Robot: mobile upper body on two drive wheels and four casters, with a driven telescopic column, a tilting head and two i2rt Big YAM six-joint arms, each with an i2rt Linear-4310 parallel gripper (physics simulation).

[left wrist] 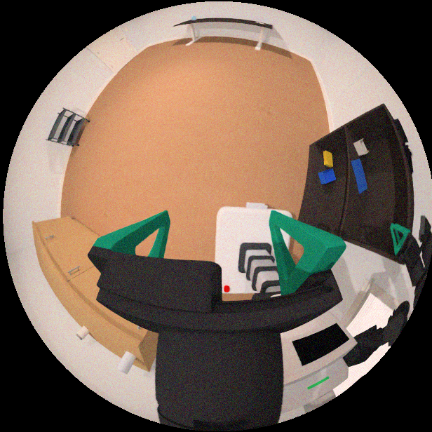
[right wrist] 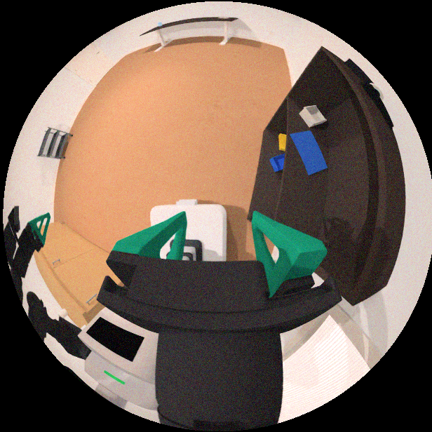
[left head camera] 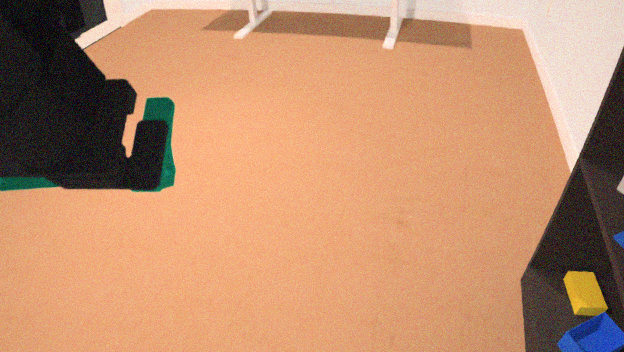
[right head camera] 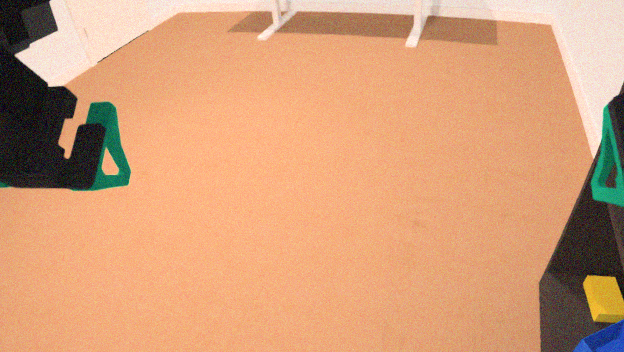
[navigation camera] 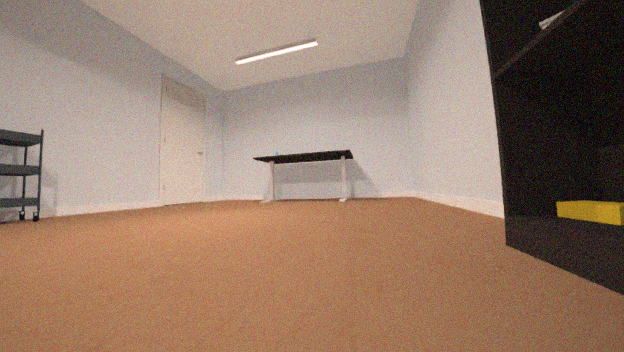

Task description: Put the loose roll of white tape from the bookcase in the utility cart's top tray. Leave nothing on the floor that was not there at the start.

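Places are measured from the left arm's base along level axes (x ahead, y left, z up), in centimetres.
Where they show: left gripper, between the fingertips: (left head camera: 119,178) (right head camera: 82,178).
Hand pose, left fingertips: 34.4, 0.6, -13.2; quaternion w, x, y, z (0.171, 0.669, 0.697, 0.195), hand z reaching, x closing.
Each offset is from my left fingertips to the centre of the thing, as dx, dy, dz. Level surfaces: height alone.
The dark bookcase (left head camera: 555,225) (right head camera: 575,235) (left wrist: 370,225) (right wrist: 345,200) (navigation camera: 550,125) stands at the right. A loose roll of white tape cannot be made out; a black dispenser with a white roll shows small and partly on the bookcase top in the right wrist view (right wrist: 376,91). The grey three-tier utility cart (left wrist: 59,123) (right wrist: 46,142) (navigation camera: 20,170) stands far off by the wall at the left. My left gripper (left wrist: 219,215) is open and empty, above the base. My right gripper (right wrist: 219,216) is partly open and empty, nearer the bookcase.
Yellow {+49.7, -97.6, -90.0} (left head camera: 585,292) and blue {+31.4, -92.4, -88.5} (left head camera: 592,337) objects lie low in the bookcase; a pale open box (left wrist: 360,147) (right wrist: 312,116) and a blue flat thing (left wrist: 359,176) (right wrist: 309,152) sit on a higher shelf. A wooden cabinet (left wrist: 90,290) stands at the left, a dark table {dz -32.7} (navigation camera: 305,157) at the far wall.
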